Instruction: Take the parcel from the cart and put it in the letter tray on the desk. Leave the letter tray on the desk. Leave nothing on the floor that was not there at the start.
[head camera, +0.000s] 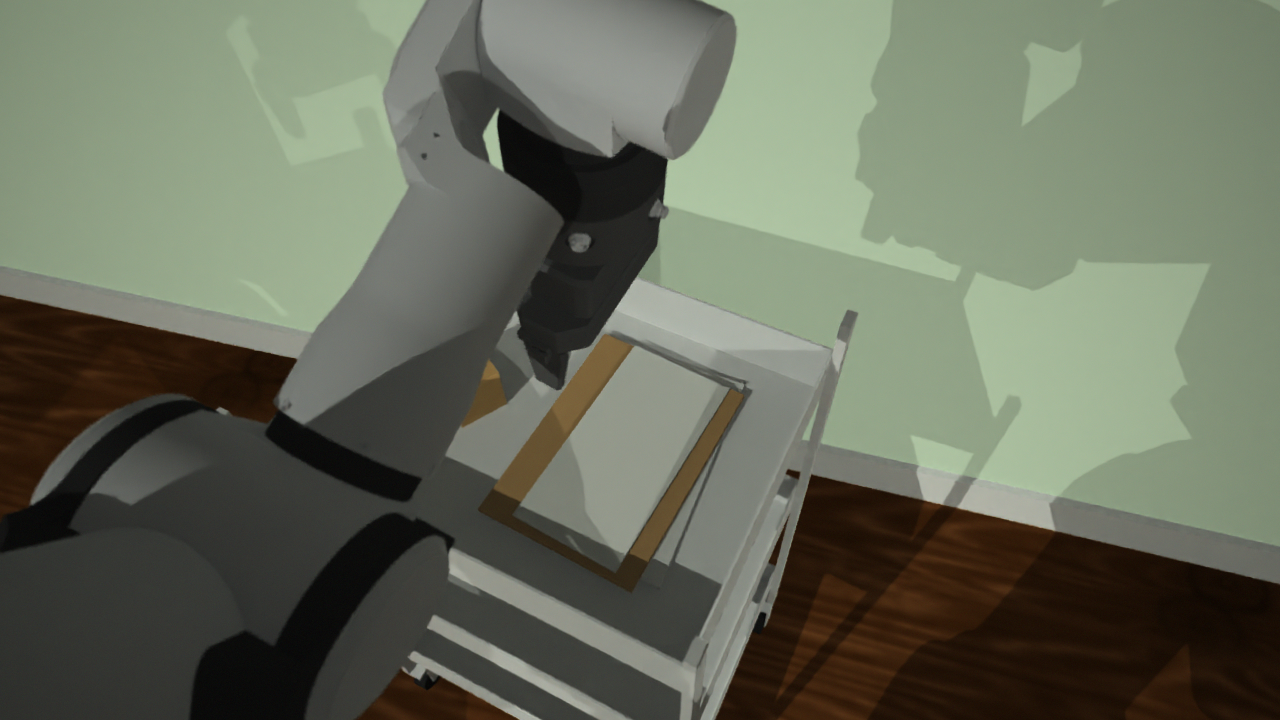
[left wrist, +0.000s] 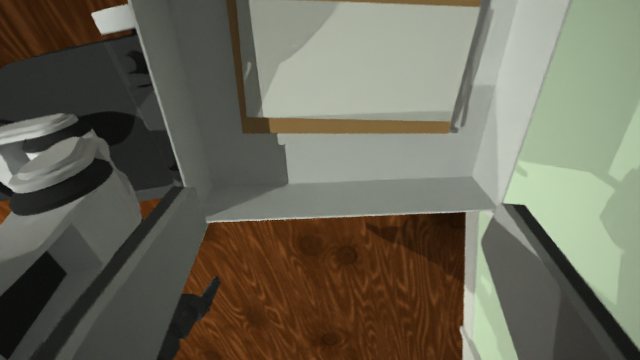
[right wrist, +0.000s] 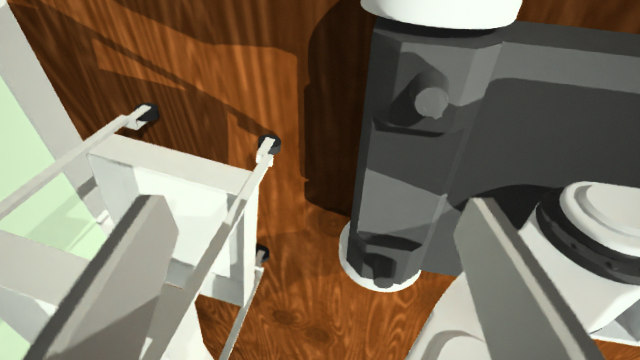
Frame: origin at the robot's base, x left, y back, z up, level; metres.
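Seen in the pictures: left gripper, fingertip midpoint: (head camera: 590, 321) (left wrist: 342, 214); right gripper, fingertip midpoint: (left wrist: 196, 278) (right wrist: 317, 215).
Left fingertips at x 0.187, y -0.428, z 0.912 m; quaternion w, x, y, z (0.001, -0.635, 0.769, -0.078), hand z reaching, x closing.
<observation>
A point is followed by its place in that frame.
A tan block (head camera: 486, 394) @[z 0.696, x 0.324, y -0.467 m], parcel-like in colour, sits on the top shelf of the white cart (head camera: 572, 616) @[z 0.716, x 0.163, y -0.282 m] (left wrist: 350, 200) @[z 0.705, x 0.040, y -0.434 m] (right wrist: 170, 162) @[z 0.168, x 0.037, y -0.432 m], partly hidden by my left arm. Beside it lies a brown wooden frame (head camera: 562, 416) @[z 0.674, x 0.251, y -0.477 m] (left wrist: 350, 125) @[z 0.674, x 0.117, y -0.448 m] around a pale flat panel (head camera: 626, 438) @[z 0.677, x 0.182, y -0.471 m] (left wrist: 350, 60) @[z 0.677, x 0.185, y -0.457 m]. My left gripper (head camera: 550, 367) (left wrist: 342, 214) @[z 0.912, x 0.187, y -0.428 m] is open and empty, pointing down above the cart; in the head view it appears between the tan block and the frame. My right gripper (right wrist: 317, 215) @[z 0.510, x -0.249, y -0.071 m] is open and empty, away from the cart's top. The desk and letter tray do not show.
The green wall (head camera: 1074, 358) @[z 0.439, x -0.288, y -0.891 m] stands close behind the cart. The cart has raised rims and a corner post (head camera: 832, 371) @[z 0.711, x 0.010, y -0.582 m]. My dark base (right wrist: 400, 185) @[z 0.191, x -0.008, y -0.004 m] stands beside the cart over the wooden floor (right wrist: 295, 280) @[z 0.001, x 0.631, y -0.247 m]. A dark shape (left wrist: 190, 312) shows low in the left wrist view.
</observation>
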